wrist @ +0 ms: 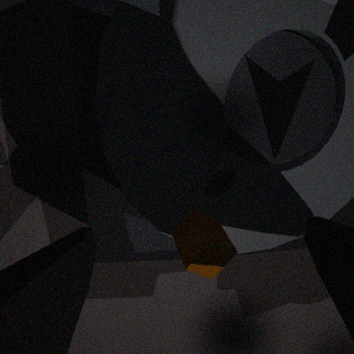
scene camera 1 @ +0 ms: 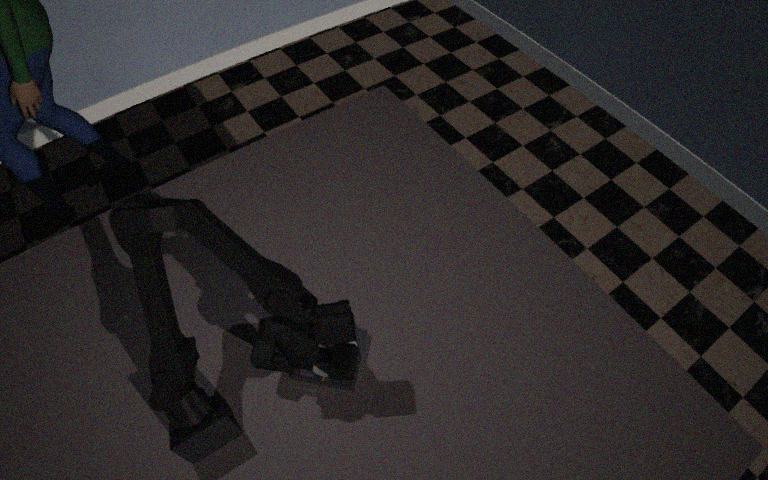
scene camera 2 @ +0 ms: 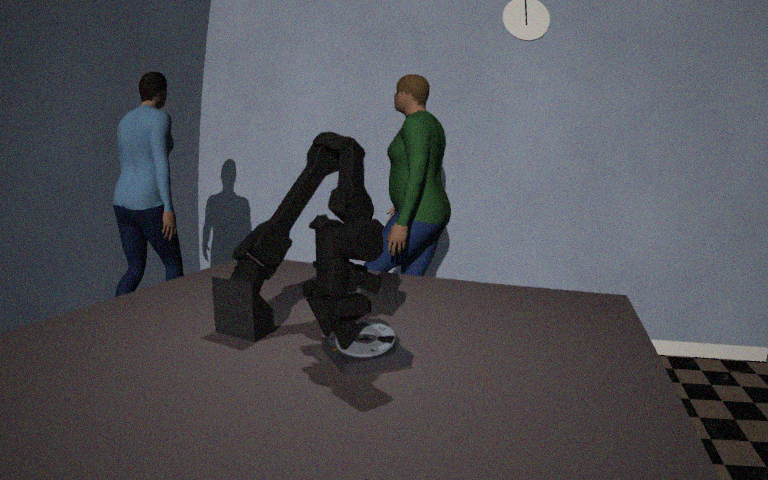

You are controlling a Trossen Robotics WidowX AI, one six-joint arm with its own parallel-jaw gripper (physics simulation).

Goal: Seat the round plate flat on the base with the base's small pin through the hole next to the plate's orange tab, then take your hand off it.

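Places are measured from the arm's base along level axes (x back, y right, z up), in metres.
Where they show: gripper, between the fingertips: (scene camera 1: 313, 372) (scene camera 2: 335, 342); arm's base, origin of its link: (scene camera 1: 195, 421) (scene camera 2: 240, 292).
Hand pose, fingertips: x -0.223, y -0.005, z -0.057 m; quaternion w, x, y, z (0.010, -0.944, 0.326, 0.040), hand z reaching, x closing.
Observation:
Things, the pixels of their top centre, and the offset from my fingertips. "spot": a spot on its surface instead. Level surfaces: height alone.
- light grey round plate, centre of its top: (scene camera 2: 365, 329) (scene camera 1: 329, 346) dx -0.048, dy -0.021, dz +0.028 m
- dark square base, a spot on its surface: (scene camera 2: 390, 362) spot: dx -0.108, dy -0.001, dz -0.015 m
- brown table, height of its surface: dz -0.029 m
The light grey round plate (scene camera 1: 319, 371) (scene camera 2: 373, 351) (wrist: 210, 35) lies over the dark square base (scene camera 1: 345, 383) (scene camera 2: 390, 362) and looks tilted in scene camera 2. In the wrist view, the base's round hub (wrist: 280, 95) with a dark arrow shows through the plate's centre. The orange tab (wrist: 205, 240) is in shadow, close above an orange mark (wrist: 205, 271) on the base. A dark hole (wrist: 220, 182) shows next to the tab; whether the pin is in it cannot be told. My gripper (scene camera 2: 337, 339) (wrist: 202, 234) is open, low at the plate's tab side, its fingers apart on either side of the tab with nothing gripped.
The arm's own mount (scene camera 1: 206, 430) (scene camera 2: 232, 308) stands on the brown table (scene camera 1: 481, 283) (scene camera 2: 169, 413). Arm shadows fall across plate and table. A person in green (scene camera 1: 33, 28) (scene camera 2: 419, 158) and one in light blue (scene camera 2: 138, 158) stand beyond the table.

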